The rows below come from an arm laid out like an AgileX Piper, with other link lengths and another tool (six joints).
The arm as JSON. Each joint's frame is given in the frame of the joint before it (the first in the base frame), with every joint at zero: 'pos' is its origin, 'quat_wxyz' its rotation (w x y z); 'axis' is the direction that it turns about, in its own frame. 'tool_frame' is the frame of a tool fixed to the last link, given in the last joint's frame.
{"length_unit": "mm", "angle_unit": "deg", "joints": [
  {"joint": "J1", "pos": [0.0, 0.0, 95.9], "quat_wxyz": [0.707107, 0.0, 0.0, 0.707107], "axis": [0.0, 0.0, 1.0]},
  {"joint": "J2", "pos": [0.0, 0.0, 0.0], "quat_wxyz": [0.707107, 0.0, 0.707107, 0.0], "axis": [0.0, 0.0, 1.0]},
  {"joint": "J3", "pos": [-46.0, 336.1, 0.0], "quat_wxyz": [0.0, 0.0, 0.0, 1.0], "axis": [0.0, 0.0, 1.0]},
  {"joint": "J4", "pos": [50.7, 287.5, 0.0], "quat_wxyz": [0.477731, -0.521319, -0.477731, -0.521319], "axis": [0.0, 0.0, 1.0]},
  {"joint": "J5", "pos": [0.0, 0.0, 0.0], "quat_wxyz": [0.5, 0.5, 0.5, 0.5], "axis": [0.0, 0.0, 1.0]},
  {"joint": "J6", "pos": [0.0, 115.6, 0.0], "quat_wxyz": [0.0, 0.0, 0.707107, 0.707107], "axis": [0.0, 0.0, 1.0]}
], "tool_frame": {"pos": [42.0, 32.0, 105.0], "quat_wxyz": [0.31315, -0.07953, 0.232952, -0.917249]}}
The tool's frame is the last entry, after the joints.
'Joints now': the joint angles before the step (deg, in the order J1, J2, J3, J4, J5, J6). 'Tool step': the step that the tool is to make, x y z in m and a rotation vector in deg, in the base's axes. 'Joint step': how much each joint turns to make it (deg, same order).
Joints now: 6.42 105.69 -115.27 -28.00 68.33 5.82
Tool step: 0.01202 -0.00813 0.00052 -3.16 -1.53 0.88
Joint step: 0.00 0.87 -0.08 -2.79 -2.52 -0.53
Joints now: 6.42 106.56 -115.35 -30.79 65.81 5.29
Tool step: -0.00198 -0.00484 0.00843 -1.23 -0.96 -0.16
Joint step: 0.00 -0.69 -0.01 -1.29 -0.19 -0.10
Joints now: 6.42 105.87 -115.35 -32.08 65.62 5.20
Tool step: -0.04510 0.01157 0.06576 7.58 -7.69 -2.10
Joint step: 0.00 -8.86 0.24 4.12 2.17 3.83
